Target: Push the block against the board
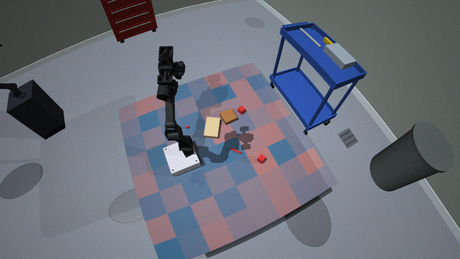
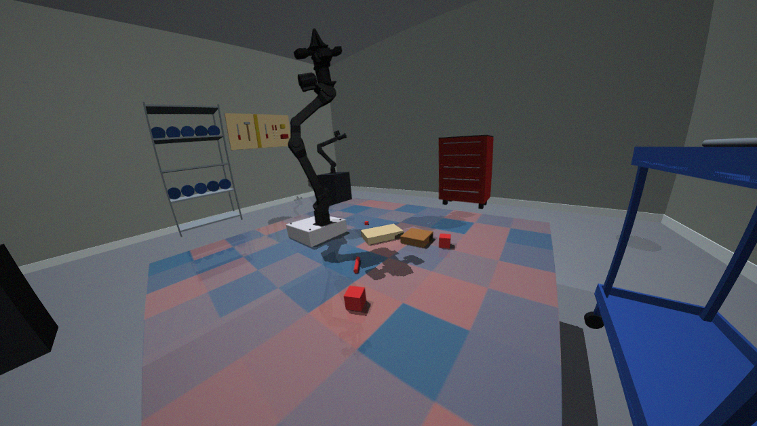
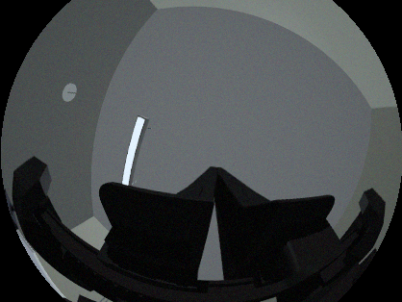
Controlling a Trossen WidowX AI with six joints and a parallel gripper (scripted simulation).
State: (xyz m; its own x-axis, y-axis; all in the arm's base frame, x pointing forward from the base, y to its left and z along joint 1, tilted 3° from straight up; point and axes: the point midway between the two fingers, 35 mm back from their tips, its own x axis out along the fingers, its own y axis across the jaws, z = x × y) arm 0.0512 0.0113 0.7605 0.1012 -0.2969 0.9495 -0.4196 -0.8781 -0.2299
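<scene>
The board lies 84 cm below my gripper tip, 20 cm ahead of it and 7 cm to the left of it. From my gripper tip the other things lie so: red stick (85 cm below, 25 cm ahead, 18 cm to the right); square block (84 cm below, 36 cm ahead, 8 cm to the left); tiny red piece (85 cm below, 17 cm to the left, 5 cm ahead).
</scene>
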